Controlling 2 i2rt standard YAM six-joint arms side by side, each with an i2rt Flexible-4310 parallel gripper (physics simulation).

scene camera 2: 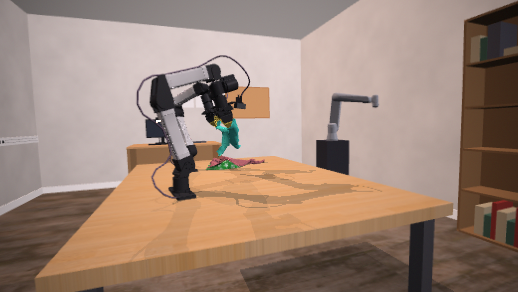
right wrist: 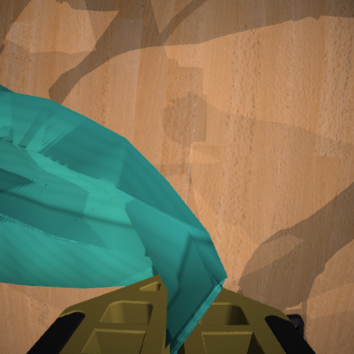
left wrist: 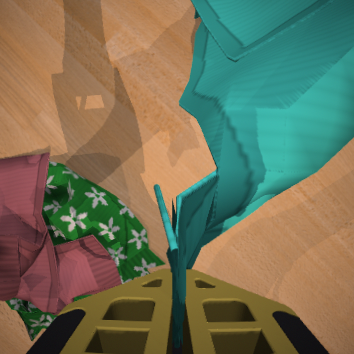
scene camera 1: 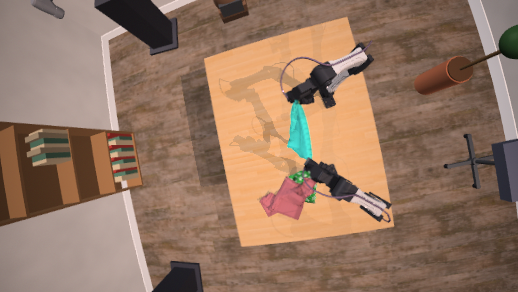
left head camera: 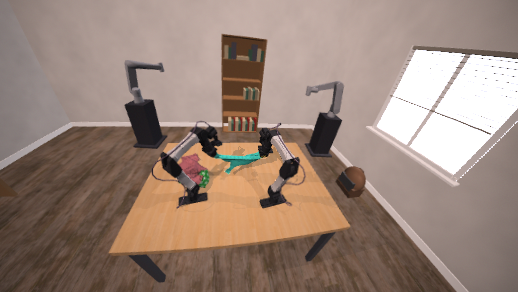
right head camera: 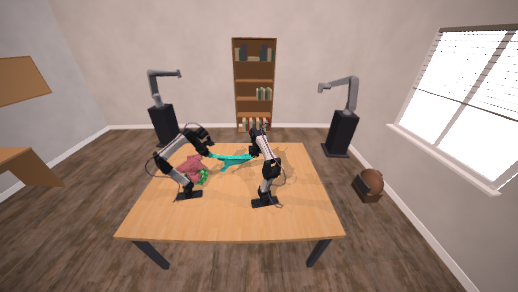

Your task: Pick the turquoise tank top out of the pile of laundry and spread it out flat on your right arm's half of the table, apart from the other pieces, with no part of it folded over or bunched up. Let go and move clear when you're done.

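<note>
The turquoise tank top hangs in the air between my two grippers, creased and gathered lengthwise, with a loose part drooping. My left gripper is shut on one end of it, near the laundry pile. My right gripper is shut on the other end. A red garment lies rumpled over a green garment with white flowers; much of the green one is hidden.
The wooden table bears both arm bases. The red and green garments lie at the table's left in the head views, beside my left arm. A bookshelf stands beyond the table's far edge.
</note>
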